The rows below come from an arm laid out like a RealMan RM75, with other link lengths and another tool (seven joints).
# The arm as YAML. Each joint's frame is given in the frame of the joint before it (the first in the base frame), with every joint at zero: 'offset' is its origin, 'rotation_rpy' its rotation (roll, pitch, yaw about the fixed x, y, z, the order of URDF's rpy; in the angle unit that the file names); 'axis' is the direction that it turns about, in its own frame. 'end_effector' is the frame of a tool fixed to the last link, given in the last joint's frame.
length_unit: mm
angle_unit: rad
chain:
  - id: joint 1
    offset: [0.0, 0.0, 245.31]
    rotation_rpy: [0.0, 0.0, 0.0]
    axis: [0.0, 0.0, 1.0]
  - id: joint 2
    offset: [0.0, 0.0, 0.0]
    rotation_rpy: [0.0, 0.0, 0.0]
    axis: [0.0, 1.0, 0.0]
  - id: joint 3
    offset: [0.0, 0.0, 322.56]
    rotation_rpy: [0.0, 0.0, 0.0]
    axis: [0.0, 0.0, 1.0]
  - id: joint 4
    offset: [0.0, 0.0, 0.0]
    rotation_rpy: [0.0, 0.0, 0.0]
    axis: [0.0, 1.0, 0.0]
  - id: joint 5
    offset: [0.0, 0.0, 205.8]
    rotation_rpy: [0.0, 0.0, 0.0]
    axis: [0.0, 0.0, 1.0]
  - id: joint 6
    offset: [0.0, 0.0, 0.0]
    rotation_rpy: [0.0, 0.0, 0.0]
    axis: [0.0, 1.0, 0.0]
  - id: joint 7
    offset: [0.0, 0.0, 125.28]
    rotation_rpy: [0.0, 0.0, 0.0]
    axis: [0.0, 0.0, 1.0]
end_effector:
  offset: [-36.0, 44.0, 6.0]
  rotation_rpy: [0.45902, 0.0, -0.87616]
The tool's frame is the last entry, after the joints.
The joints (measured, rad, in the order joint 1, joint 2, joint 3, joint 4, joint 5, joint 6, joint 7), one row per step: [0.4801 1.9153 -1.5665 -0.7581 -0.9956 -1.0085 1.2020]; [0.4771 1.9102 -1.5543 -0.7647 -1.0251 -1.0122 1.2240]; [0.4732 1.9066 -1.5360 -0.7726 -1.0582 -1.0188 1.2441]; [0.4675 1.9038 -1.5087 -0.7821 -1.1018 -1.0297 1.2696]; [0.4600 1.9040 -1.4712 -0.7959 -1.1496 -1.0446 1.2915]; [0.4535 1.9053 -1.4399 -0.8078 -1.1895 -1.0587 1.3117]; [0.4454 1.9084 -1.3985 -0.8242 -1.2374 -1.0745 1.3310]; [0.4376 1.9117 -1.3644 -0.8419 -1.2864 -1.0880 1.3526]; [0.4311 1.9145 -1.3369 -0.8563 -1.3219 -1.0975 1.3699]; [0.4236 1.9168 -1.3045 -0.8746 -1.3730 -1.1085 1.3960]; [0.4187 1.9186 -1.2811 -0.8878 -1.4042 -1.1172 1.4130]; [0.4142 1.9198 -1.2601 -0.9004 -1.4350 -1.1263 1.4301]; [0.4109 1.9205 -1.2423 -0.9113 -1.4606 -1.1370 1.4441]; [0.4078 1.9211 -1.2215 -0.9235 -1.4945 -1.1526 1.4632]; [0.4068 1.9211 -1.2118 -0.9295 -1.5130 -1.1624 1.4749]
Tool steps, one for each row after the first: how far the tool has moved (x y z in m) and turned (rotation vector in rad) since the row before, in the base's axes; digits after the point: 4 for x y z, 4 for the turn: [0.0023 0.0002 0.0027 -0.0066 -0.0123 -0.0066]; [0.0023 0.0000 0.0031 -0.0036 -0.0118 -0.0047]; [0.0032 -0.0002 0.0040 -0.0040 -0.0129 -0.0076]; [0.0028 -0.0005 0.0048 0.0025 -0.0109 -0.0041]; [0.0022 -0.0008 0.0038 -0.0002 -0.0073 -0.0049]; [0.0026 -0.0008 0.0048 0.0061 -0.0099 -0.0044]; [0.0025 -0.0012 0.0033 0.0009 -0.0143 -0.0054]; [0.0020 -0.0007 0.0031 0.0032 -0.0088 -0.0068]; [0.0032 -0.0008 0.0034 0.0002 -0.0178 -0.0121]; [0.0018 -0.0004 0.0030 0.0022 -0.0086 -0.0078]; [0.0018 -0.0006 0.0027 0.0001 -0.0098 -0.0079]; [0.0013 -0.0007 0.0025 -0.0016 -0.0080 -0.0046]; [0.0017 -0.0011 0.0026 -0.0065 -0.0113 -0.0066]; [0.0007 -0.0007 0.0011 -0.0065 -0.0061 -0.0037]
